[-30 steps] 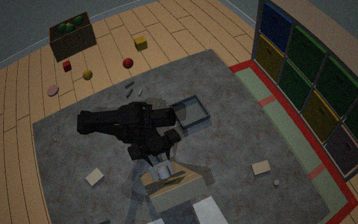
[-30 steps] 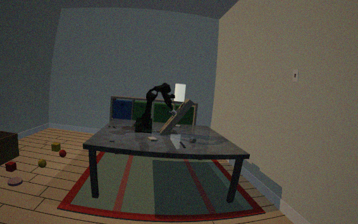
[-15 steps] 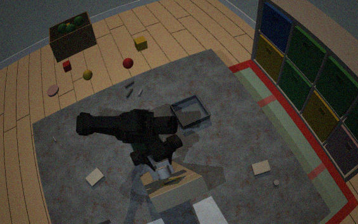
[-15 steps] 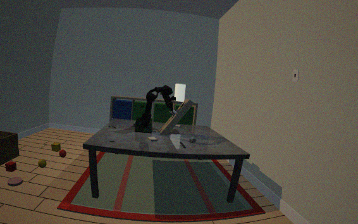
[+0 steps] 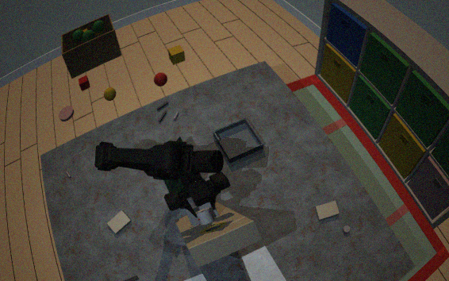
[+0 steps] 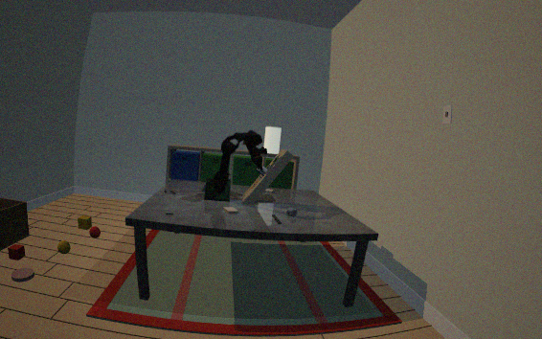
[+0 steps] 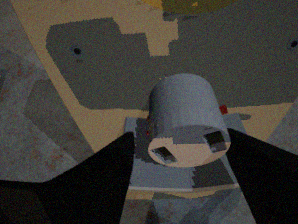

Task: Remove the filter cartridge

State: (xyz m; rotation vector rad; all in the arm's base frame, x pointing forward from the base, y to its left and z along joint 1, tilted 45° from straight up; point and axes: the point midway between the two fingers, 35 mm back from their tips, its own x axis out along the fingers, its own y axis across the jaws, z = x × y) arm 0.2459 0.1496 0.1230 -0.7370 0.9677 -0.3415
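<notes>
My gripper tip is 340 mm past the grey tray, 260 mm to the right of it and 210 mm above it. From my gripper tip the other things lie so: round filter cartridge 10 mm ahead.
</notes>
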